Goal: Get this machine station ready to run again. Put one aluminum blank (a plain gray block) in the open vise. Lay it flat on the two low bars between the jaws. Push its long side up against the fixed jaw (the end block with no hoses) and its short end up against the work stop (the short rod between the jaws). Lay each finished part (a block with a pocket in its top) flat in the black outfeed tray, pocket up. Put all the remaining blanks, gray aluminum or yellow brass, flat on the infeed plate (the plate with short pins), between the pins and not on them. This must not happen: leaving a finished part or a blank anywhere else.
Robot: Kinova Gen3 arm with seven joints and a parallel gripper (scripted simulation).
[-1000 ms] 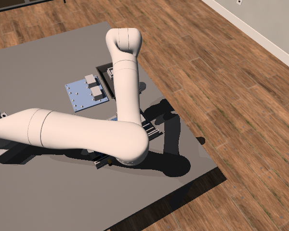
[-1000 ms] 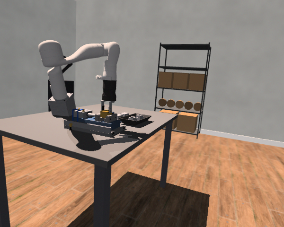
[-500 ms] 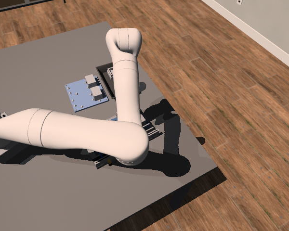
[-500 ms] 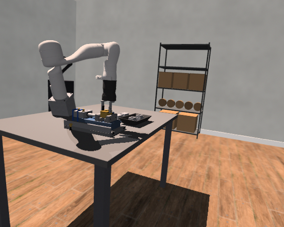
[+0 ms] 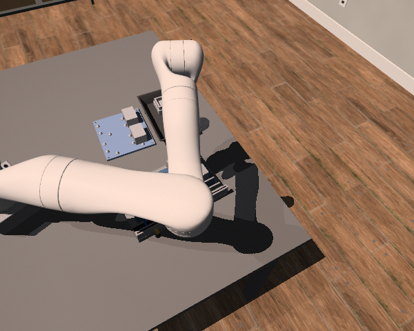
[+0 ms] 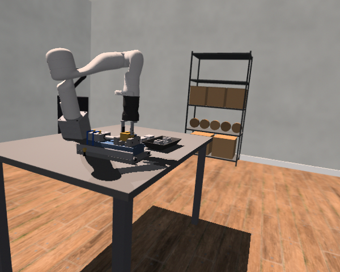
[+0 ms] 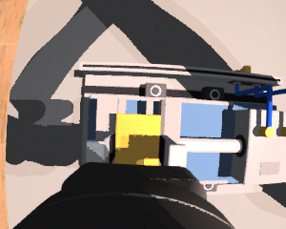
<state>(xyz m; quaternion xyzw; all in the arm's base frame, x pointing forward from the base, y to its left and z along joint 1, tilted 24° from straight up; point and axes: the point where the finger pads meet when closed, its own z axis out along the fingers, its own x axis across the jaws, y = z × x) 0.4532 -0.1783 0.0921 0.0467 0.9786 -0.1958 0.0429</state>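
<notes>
Now: the fixed jaw 3 cm ahead of my hand and 5 cm below it. Also, from my hand: yellow brass blank: 3 cm below; then vise: 7 cm behind, 1 cm to the left, 8 cm below; then infeed plate: 6 cm behind, 31 cm to the left, 12 cm below.
</notes>
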